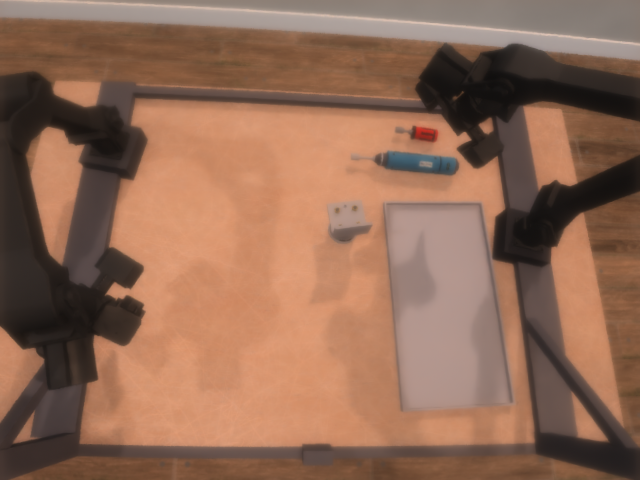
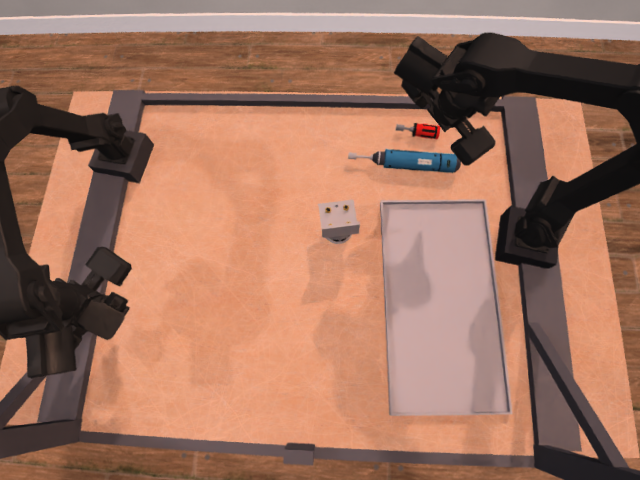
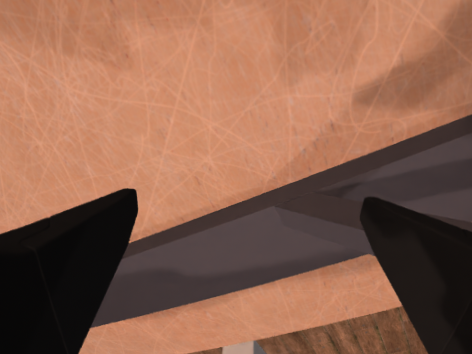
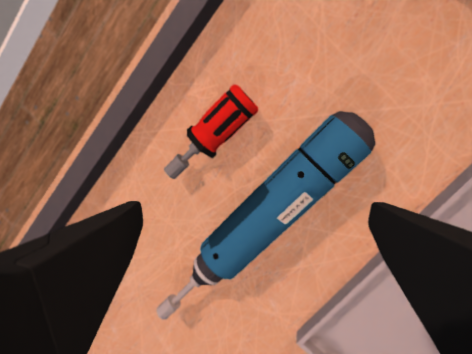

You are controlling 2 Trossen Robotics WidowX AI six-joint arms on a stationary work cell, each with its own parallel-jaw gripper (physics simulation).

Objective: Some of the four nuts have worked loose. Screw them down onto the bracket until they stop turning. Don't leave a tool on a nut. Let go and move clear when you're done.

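Seen in the pictures: left gripper, fingertip midpoint: (image 3: pixel 252 204); right gripper, fingertip midpoint: (image 1: pixel 444 129) (image 2: pixel 438 125) (image 4: pixel 255 212); left arm's base, link origin: (image 1: pixel 110 144) (image 2: pixel 116 149); right arm's base, link origin: (image 1: pixel 529 234) (image 2: pixel 533 234).
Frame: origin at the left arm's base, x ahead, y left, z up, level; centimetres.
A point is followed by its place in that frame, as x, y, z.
The grey bracket (image 1: pixel 346 221) {50.3, -8.1, 1.7} (image 2: pixel 338 218) {50.5, -7.5, 1.7} stands mid-table. Two brass nuts show on its top: one at left (image 1: pixel 337 210) {48.2, -6.5, 2.5} (image 2: pixel 327 210) {48.1, -6.5, 2.5}, one at right (image 1: pixel 354 208) {51.4, -5.4, 2.5} (image 2: pixel 345 207) {51.4, -5.3, 2.5}. Two smaller brass spots show near its front edge; how far any nut is screwed down is too small to tell. A blue electric nut driver (image 1: pixel 413 162) {62.9, 9.5, -1.1} (image 2: pixel 408 160) {62.3, 9.3, -1.1} (image 4: pixel 260 220) {63.2, 10.6, -0.8} and a red hand nut driver (image 1: pixel 424 133) {65.0, 18.0, -2.1} (image 2: pixel 427 130) {65.5, 18.1, -2.2} (image 4: pixel 224 120) {65.7, 18.3, -2.0} lie at back right. My right gripper (image 1: pixel 452 129) {66.1, 12.1, 8.8} (image 2: pixel 447 126) {66.1, 12.1, 8.8} (image 4: pixel 255 212) {66.1, 12.1, 8.8} is open and empty above them. My left gripper (image 1: pixel 125 293) (image 2: pixel 109 290) {12.2, -32.9, 4.3} (image 3: pixel 252 204) {12.2, -32.9, 4.3} is open and empty at far left.
A shallow grey tray (image 1: pixel 449 361) {75.0, -30.5, -4.5} (image 2: pixel 444 361) {75.1, -29.6, -4.5} (image 4: pixel 370 320) {64.1, -2.0, -4.5} lies right of the bracket, in front of the blue driver. Dark frame rails border the table, with arm mounts on both sides. The right forearm reaches over the back right corner.
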